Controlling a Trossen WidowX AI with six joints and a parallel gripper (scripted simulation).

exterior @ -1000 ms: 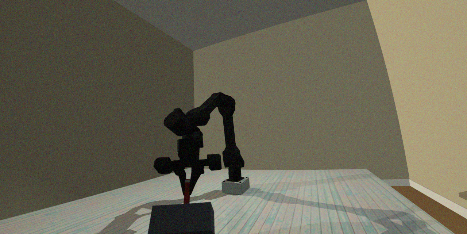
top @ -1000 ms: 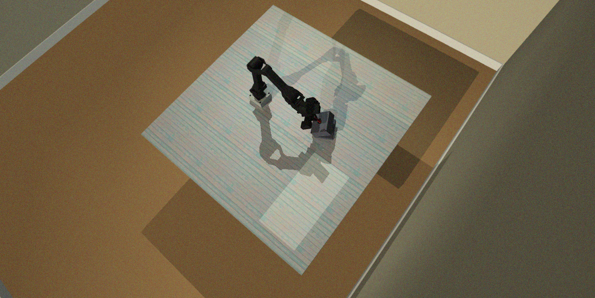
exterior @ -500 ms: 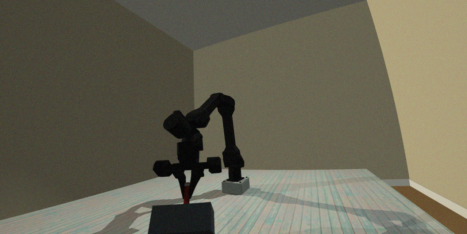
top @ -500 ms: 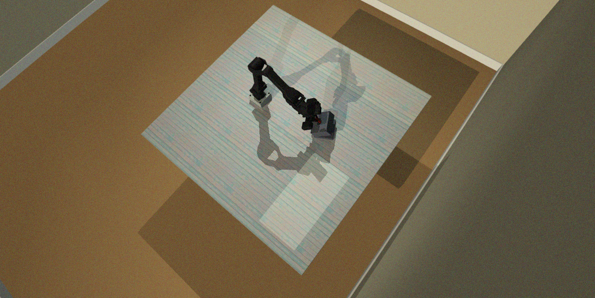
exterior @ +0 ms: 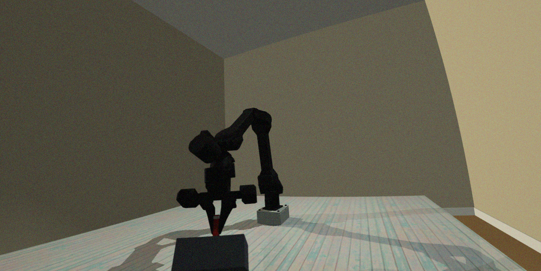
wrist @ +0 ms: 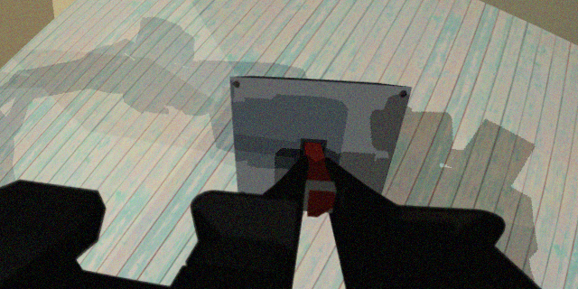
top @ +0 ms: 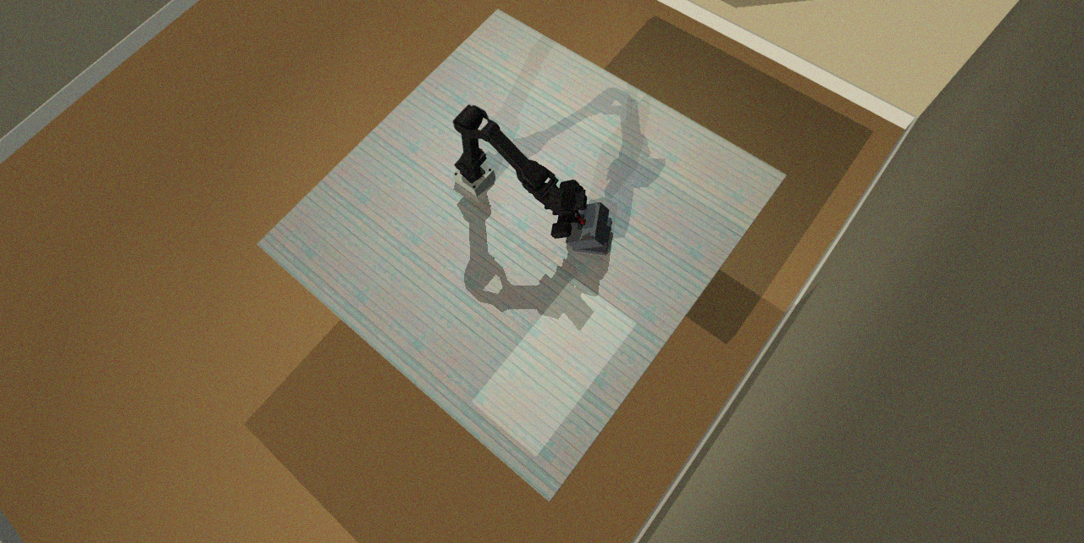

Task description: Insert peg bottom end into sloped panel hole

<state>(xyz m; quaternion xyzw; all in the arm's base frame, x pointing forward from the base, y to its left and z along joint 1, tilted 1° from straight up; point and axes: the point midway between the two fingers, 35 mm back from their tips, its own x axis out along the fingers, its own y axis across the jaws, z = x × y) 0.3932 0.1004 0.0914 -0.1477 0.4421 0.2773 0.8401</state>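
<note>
My gripper tip is now 1 cm past the red square peg and 1 cm below it. From my gripper tip the other things lie so: sloped panel 2 cm ahead, 1 cm to the left, 4 cm below.
</note>
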